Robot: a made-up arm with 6 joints. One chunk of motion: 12 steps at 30 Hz.
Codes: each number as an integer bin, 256 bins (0 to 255) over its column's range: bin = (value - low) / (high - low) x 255, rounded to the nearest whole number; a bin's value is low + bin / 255 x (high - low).
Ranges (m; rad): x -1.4..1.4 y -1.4..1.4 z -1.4..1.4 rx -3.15..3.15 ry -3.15..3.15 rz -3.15..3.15
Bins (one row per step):
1: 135 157 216 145 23 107
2: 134 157 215 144 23 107
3: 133 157 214 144 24 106
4: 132 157 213 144 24 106
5: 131 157 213 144 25 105
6: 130 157 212 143 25 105
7: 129 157 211 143 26 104
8: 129 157 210 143 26 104
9: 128 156 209 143 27 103
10: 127 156 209 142 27 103
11: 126 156 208 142 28 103
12: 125 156 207 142 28 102
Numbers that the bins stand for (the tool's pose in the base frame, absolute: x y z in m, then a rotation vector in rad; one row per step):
1: 0.0824 0.3239 0.9718 0.4324 -2.5818 -0.5065
2: 0.0714 0.3239 0.9608 0.4076 -2.5818 -0.5065
3: 0.0604 0.3239 0.9498 0.4076 -2.5571 -0.5312
4: 0.0494 0.3239 0.9388 0.4076 -2.5571 -0.5312
5: 0.0384 0.3239 0.9388 0.4076 -2.5324 -0.5559
6: 0.0275 0.3239 0.9278 0.3829 -2.5324 -0.5559
7: 0.0165 0.3239 0.9169 0.3829 -2.5076 -0.5806
8: 0.0165 0.3239 0.9059 0.3829 -2.5076 -0.5806
9: 0.0055 0.3129 0.8949 0.3829 -2.4829 -0.6053
10: -0.0055 0.3129 0.8949 0.3582 -2.4829 -0.6053
11: -0.0165 0.3129 0.8839 0.3582 -2.4582 -0.6053
12: -0.0275 0.3129 0.8729 0.3582 -2.4582 -0.6300

